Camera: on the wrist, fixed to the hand. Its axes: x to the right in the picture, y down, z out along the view.
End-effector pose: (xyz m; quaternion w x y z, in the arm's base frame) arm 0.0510 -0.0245 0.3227 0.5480 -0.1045 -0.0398 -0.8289
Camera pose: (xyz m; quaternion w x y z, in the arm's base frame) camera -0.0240 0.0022 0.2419 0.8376 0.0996 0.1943 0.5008
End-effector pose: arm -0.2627 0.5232 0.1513 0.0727 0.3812 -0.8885 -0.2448
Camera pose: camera -0.1786 0.4565 0.1879 0.3937 -0.8238 -0.3863 0.1310
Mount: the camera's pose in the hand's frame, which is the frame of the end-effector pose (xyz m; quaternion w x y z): -0.0133 -0.0754 -0.0837 0.0257 0.0010 0.1700 0.9851
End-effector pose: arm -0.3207 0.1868 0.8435 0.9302 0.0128 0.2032 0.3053
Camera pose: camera -0.3203 0.1095 0.7605 0.3114 -0.1495 -0.1511 -0.9262
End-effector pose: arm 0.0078 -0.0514 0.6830 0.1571 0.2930 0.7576 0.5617
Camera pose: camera -0.0495 -0.1381 0.6374 0.6784 -0.6585 0.2419 -0.2182
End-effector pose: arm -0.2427 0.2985 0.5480 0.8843 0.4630 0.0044 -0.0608
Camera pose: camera -0.2603 0.3259 0.4393 0.0814 0.0275 -0.3057 0.9482
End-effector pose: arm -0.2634 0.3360 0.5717 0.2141 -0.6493 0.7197 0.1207
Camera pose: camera -0.2008 0.3003 0.6593 0.2351 -0.6720 -0.6947 -0.1029
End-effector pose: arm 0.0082 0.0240 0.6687 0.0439 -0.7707 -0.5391 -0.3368
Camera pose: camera -0.0987 0.0086 0.7033 0.4253 -0.4936 0.7525 -0.0959
